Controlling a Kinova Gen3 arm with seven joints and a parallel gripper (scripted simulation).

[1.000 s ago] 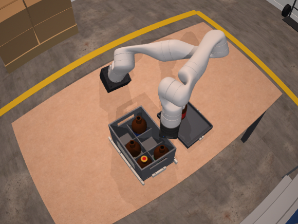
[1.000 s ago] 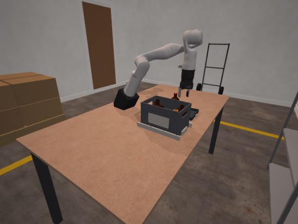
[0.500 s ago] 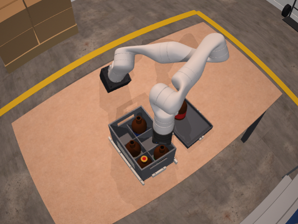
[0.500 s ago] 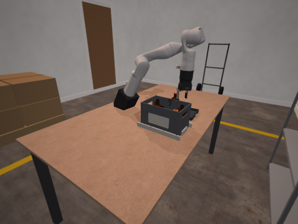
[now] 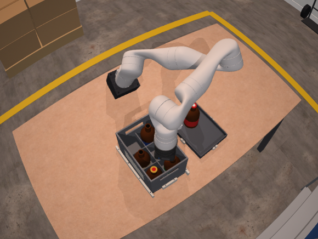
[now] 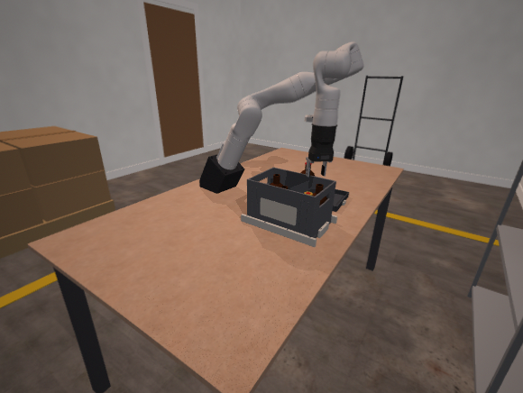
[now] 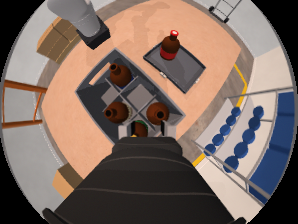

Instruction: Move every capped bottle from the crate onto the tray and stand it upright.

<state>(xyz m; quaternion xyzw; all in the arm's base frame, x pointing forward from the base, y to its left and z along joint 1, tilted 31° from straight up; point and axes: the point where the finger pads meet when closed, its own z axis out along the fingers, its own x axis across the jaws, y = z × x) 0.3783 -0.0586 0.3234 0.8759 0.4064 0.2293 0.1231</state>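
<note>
The dark grey crate lies 8 cm behind my hand, 2 cm to the right of it and 14 cm below it. Also, from my hand: dark tray (11 cm behind, 26 cm to the left, 21 cm below); bottle (16 cm behind, 26 cm to the left, 14 cm below).
</note>
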